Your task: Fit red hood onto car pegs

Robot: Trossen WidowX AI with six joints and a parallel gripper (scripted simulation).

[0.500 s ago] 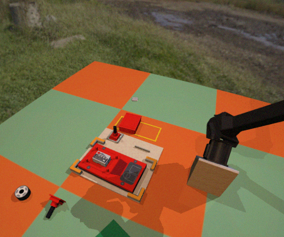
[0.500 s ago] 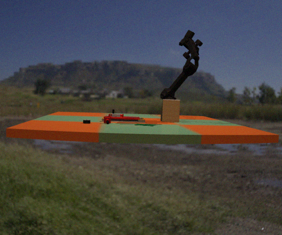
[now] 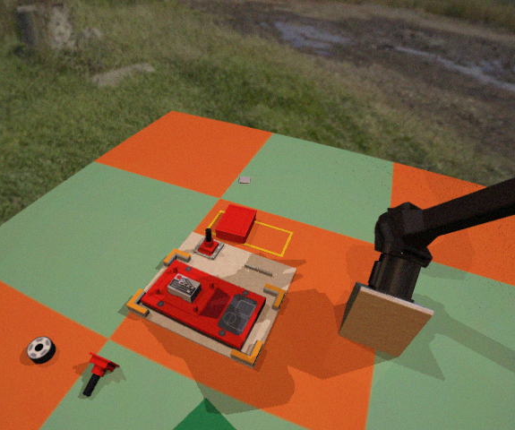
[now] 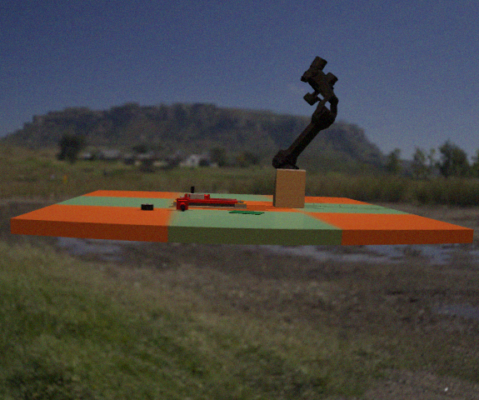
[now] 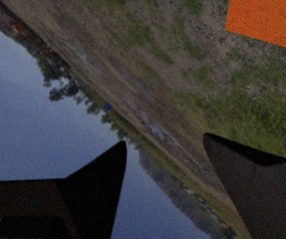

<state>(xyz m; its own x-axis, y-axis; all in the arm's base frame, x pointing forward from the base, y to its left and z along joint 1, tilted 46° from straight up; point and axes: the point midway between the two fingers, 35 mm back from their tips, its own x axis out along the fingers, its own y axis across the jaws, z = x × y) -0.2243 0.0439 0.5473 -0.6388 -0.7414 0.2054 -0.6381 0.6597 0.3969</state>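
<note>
Right now the red hood is 59 cm ahead of my gripper tip, 47 cm below it and 25 cm to the left of it. Round my gripper tip: white wheel 75 cm ahead, 67 cm to the left, 48 cm below; grey engine block 60 cm ahead, 48 cm to the left, 46 cm below.
</note>
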